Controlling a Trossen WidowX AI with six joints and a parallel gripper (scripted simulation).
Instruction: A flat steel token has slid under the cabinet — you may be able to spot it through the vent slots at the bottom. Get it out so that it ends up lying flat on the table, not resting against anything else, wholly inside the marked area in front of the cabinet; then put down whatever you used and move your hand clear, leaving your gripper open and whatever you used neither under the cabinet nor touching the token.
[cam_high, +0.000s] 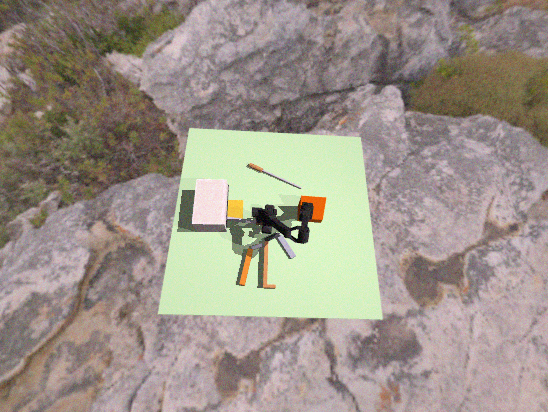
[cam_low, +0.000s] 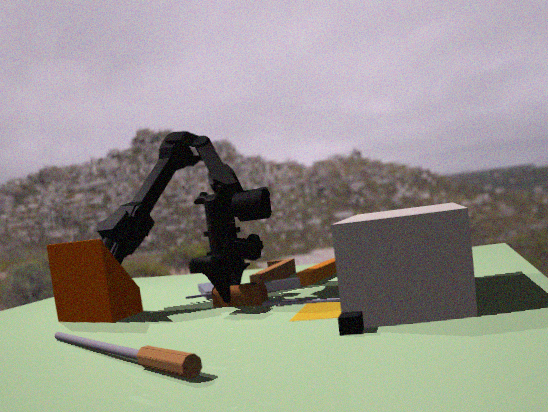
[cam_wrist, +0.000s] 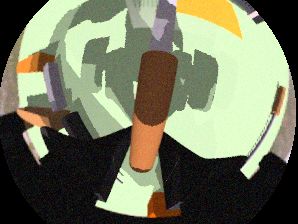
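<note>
My gripper tip is now 140 mm past the grey bar and 140 mm to the right of it. Round my gripper tip: grey token (380 mm ahead, 50 mm to the right); orange bar (100 mm ahead, 300 mm to the left, 10 mm above).
</note>
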